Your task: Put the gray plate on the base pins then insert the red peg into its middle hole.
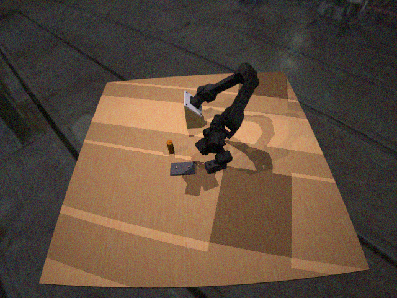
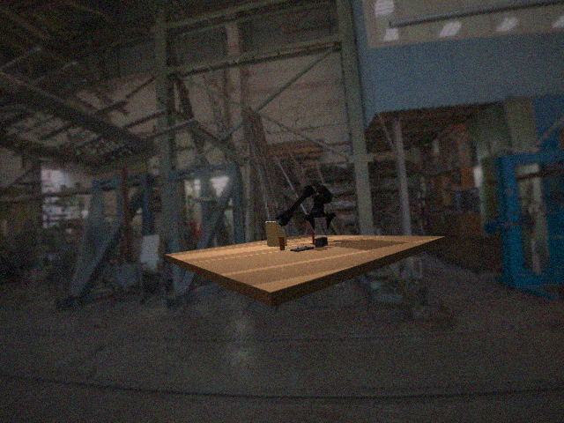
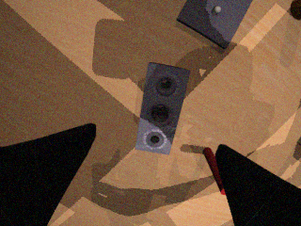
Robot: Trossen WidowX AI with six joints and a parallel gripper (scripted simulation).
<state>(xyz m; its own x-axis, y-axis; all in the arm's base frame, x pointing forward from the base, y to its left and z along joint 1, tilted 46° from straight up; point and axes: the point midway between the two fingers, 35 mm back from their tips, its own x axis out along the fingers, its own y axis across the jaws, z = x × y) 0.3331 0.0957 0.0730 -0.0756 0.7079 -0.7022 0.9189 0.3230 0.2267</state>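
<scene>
My gripper tip is 6 cm above the gray plate. Also, from my gripper tip: red peg 11 cm behind, 6 cm below, 3 cm to the left; then base 16 cm to the right, 9 cm below, 1 cm ahead.
</scene>
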